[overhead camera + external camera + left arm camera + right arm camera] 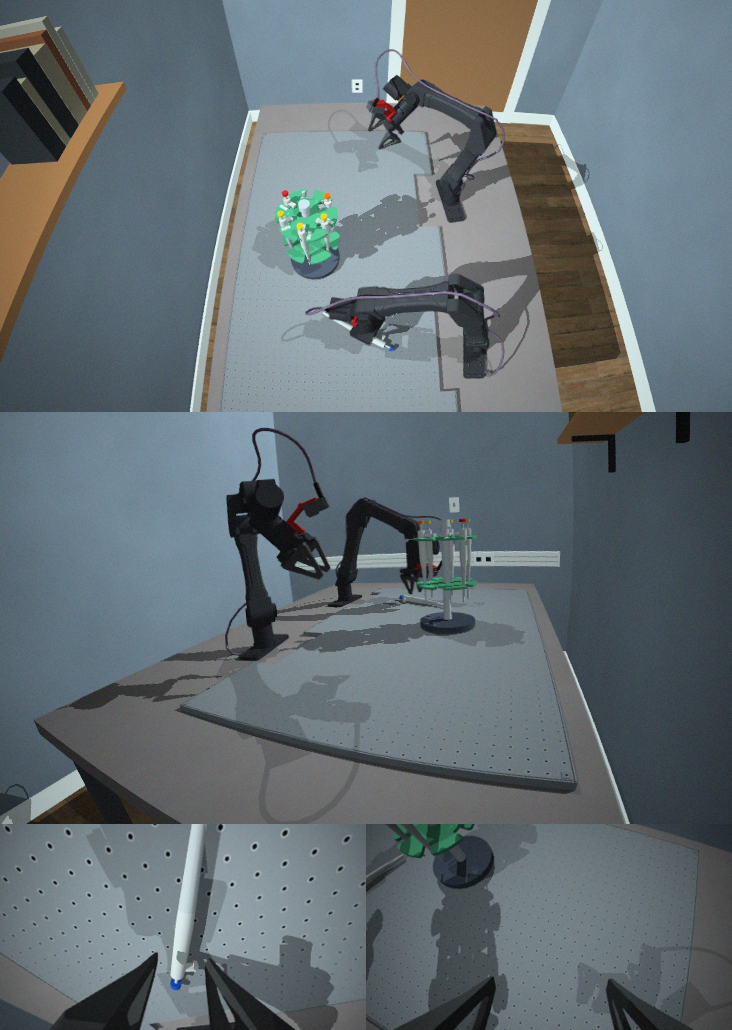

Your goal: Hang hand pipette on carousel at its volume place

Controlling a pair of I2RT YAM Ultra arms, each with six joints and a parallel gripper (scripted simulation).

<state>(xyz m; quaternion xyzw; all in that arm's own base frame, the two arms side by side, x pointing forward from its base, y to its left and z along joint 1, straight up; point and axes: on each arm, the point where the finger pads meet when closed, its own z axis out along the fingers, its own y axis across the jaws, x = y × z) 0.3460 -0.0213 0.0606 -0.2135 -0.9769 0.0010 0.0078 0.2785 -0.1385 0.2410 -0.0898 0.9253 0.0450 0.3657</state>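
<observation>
The white hand pipette lies 20 mm ahead of my left hand, 20 mm to the right of it and 40 mm below it.
</observation>
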